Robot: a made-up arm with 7 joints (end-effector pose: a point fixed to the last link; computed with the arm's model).
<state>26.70 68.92 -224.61 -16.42 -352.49 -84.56 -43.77</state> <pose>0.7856 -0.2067 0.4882 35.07 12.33 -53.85</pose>
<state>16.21 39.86 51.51 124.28 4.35 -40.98 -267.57</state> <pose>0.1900 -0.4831 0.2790 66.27 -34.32 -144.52</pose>
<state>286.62 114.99 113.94 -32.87 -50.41 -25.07 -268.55</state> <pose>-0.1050 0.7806 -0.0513 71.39 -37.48 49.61</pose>
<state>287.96 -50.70 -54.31 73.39 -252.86 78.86 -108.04</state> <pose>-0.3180 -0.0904 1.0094 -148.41 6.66 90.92</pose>
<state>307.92 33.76 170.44 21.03 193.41 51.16 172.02</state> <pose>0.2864 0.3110 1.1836 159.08 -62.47 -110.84</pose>
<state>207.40 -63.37 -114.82 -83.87 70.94 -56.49 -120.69</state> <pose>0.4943 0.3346 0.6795 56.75 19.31 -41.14</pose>
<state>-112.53 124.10 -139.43 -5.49 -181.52 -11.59 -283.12</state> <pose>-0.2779 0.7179 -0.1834 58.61 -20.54 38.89</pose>
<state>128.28 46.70 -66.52 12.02 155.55 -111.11 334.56</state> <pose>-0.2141 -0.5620 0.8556 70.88 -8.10 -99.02</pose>
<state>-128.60 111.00 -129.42 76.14 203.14 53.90 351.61</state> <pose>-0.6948 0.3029 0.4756 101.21 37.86 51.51</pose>
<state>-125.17 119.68 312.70 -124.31 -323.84 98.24 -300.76</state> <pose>0.1442 0.4548 0.4609 33.26 49.41 -63.73</pose>
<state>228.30 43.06 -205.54 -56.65 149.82 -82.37 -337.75</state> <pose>-0.5510 0.4841 0.6839 -137.31 27.60 142.17</pose>
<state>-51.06 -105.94 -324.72 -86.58 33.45 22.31 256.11</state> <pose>-0.4052 -0.0489 -0.2179 -4.27 -21.43 171.61</pose>
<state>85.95 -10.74 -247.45 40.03 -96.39 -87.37 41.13</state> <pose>-0.2652 0.3618 1.0302 -77.53 -5.96 166.39</pose>
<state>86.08 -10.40 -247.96 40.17 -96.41 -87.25 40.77</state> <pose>-0.2672 0.3566 1.0322 -77.88 -6.38 166.84</pose>
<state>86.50 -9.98 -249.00 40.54 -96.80 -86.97 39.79</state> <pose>-0.2717 0.3498 1.0334 -78.11 -7.39 167.79</pose>
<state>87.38 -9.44 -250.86 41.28 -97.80 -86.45 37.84</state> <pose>-0.2801 0.3403 1.0332 -78.12 -9.28 169.52</pose>
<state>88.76 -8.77 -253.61 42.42 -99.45 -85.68 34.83</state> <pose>-0.2929 0.3276 1.0314 -77.87 -12.10 172.04</pose>
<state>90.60 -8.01 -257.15 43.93 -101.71 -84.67 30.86</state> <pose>-0.3098 0.3116 1.0274 -77.30 -15.73 175.19</pose>
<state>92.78 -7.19 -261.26 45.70 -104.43 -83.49 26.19</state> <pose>-0.3296 0.2923 1.0214 -76.40 -19.91 178.68</pose>
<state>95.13 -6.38 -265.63 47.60 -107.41 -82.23 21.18</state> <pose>-0.3506 0.2709 1.0135 -75.11 -24.30 -177.88</pose>
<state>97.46 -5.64 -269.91 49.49 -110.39 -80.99 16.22</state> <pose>-0.3711 0.2490 1.0042 -73.45 -28.55 -174.91</pose>
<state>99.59 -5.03 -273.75 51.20 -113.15 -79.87 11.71</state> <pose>-0.3891 0.2288 0.9944 -71.53 -32.34 -172.68</pose>
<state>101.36 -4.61 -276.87 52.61 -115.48 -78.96 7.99</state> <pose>-0.4032 0.2127 0.9853 -69.51 -35.43 -171.32</pose>
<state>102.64 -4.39 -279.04 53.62 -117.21 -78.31 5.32</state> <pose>-0.4127 0.2020 0.9782 -67.72 -37.64 -170.72</pose>
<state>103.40 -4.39 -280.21 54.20 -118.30 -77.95 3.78</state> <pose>-0.4176 0.1976 0.9736 -66.34 -38.95 -170.70</pose>
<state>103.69 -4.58 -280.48 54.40 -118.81 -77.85 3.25</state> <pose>-0.4184 0.1990 0.9713 -65.46 -39.48 -171.06</pose>
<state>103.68 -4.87 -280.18 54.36 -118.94 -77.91 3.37</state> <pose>-0.4169 0.2039 0.9707 -64.98 -39.50 -171.59</pose>
